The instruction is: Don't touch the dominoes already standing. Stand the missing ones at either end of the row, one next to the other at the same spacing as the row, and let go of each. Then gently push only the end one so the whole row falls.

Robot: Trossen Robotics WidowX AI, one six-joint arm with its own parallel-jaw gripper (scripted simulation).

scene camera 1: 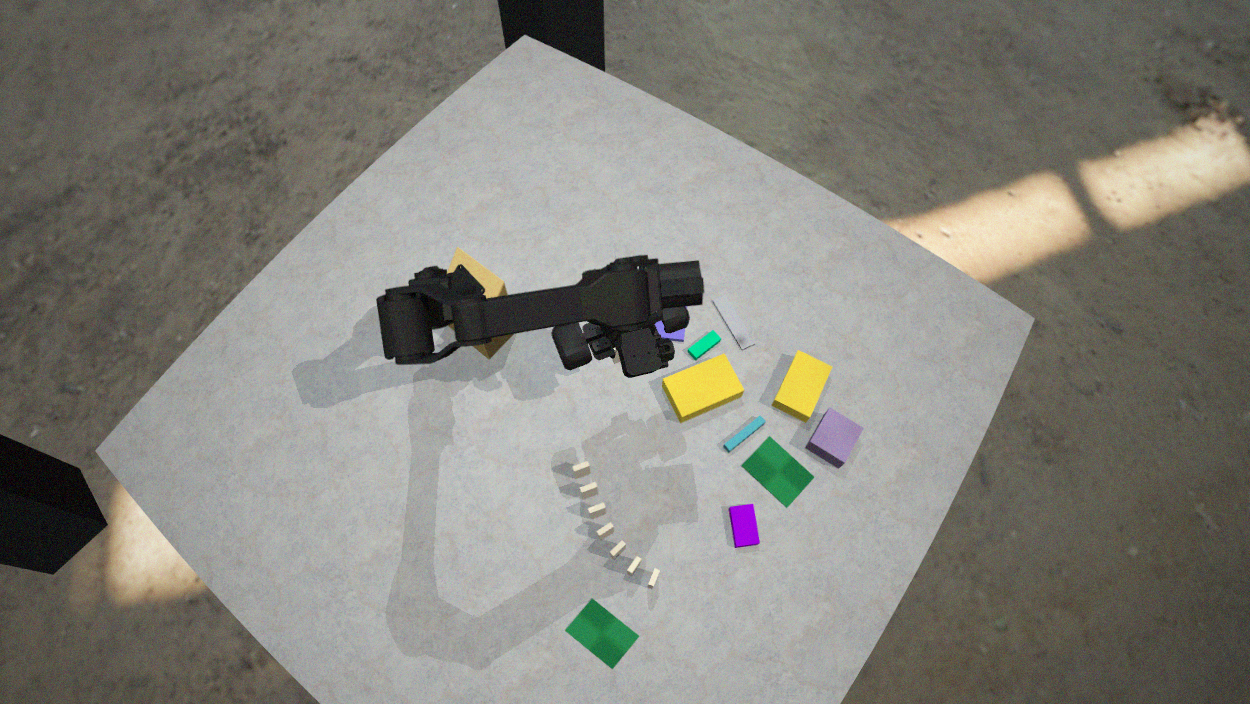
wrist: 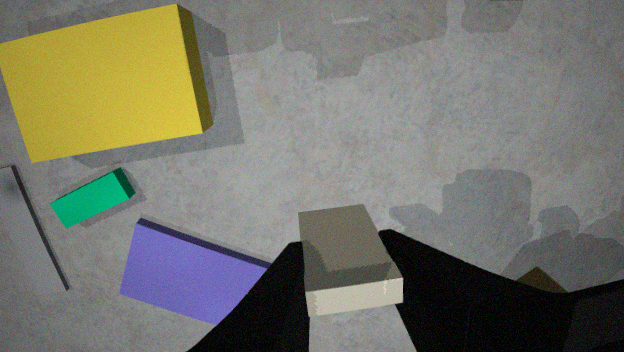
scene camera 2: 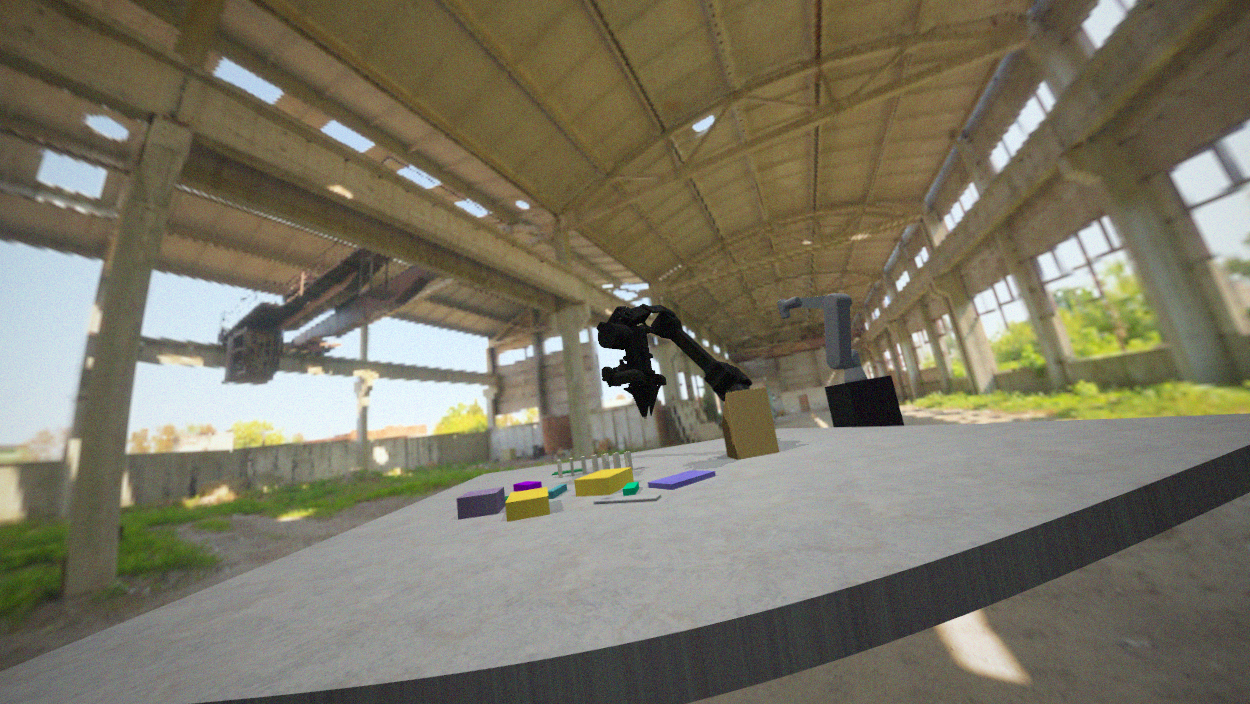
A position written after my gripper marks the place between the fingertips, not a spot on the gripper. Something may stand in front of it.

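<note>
I can see a small green block (wrist: 112,188) and a yellow block (scene camera 1: 692,392). There's a lilac block (scene camera 1: 835,436) too, and scene camera 2 shows the lilac block (scene camera 2: 473,504) as well, but in the wrist view the lilac block is out of frame. A cream domino (wrist: 347,267) is held by my gripper (scene camera 1: 620,352), and you'd also find my gripper (wrist: 341,248) in the wrist view and my gripper (scene camera 2: 646,416) in scene camera 2.
</note>
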